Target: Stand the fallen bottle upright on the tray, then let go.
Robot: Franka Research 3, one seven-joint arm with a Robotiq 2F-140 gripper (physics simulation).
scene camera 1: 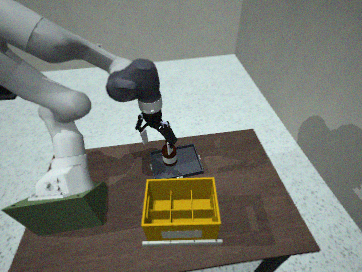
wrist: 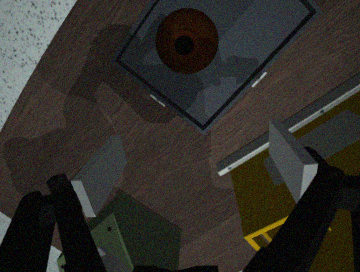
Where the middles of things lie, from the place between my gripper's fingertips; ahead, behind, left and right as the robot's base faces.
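Labels:
The brown bottle [wrist: 186, 44], well, my gripper is 11 cm above it at the moment, 6 cm to the right of it and still 4 cm short of it.

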